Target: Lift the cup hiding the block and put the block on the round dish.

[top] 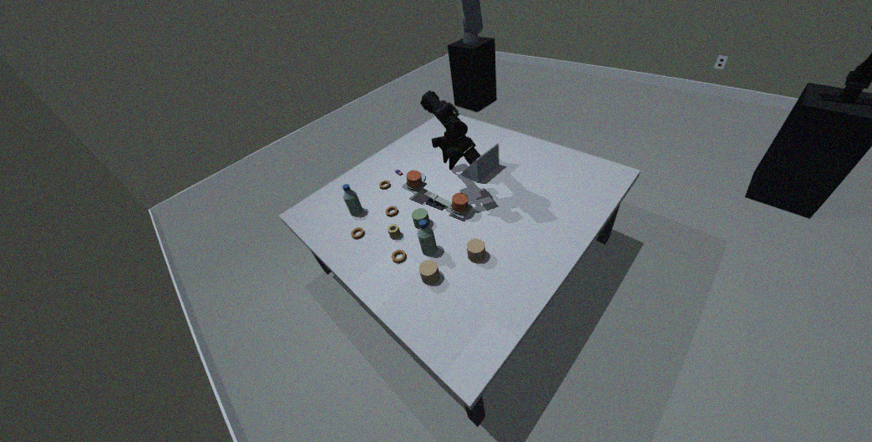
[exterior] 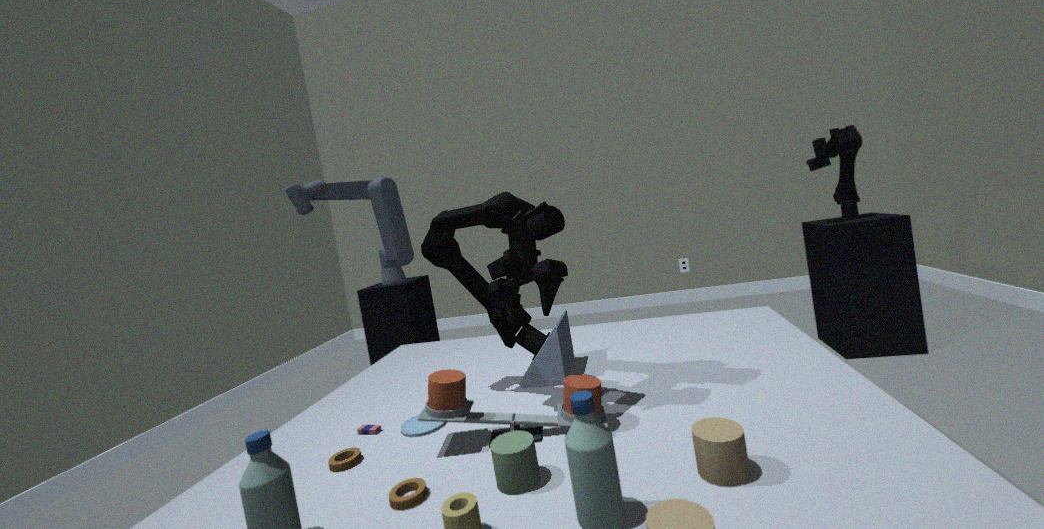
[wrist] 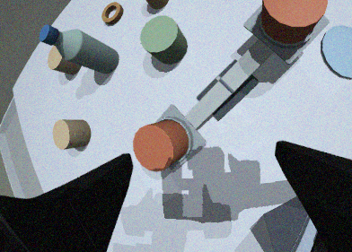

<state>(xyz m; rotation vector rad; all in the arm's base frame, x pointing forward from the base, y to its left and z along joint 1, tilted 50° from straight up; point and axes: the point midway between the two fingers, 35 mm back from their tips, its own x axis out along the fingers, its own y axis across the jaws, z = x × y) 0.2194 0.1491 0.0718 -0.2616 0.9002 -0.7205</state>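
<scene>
My gripper tip is now 17 cm above the teal block, 8 cm to the right of it and 4 cm short of it. The rest, counted from my gripper tip: green cylinder 18 cm ahead, 17 cm below; pink-and-blue object 40 cm to the right, 20 cm below, 1 cm ahead; pale blue round dish 28 cm to the right, 20 cm below, 1 cm behind.
</scene>
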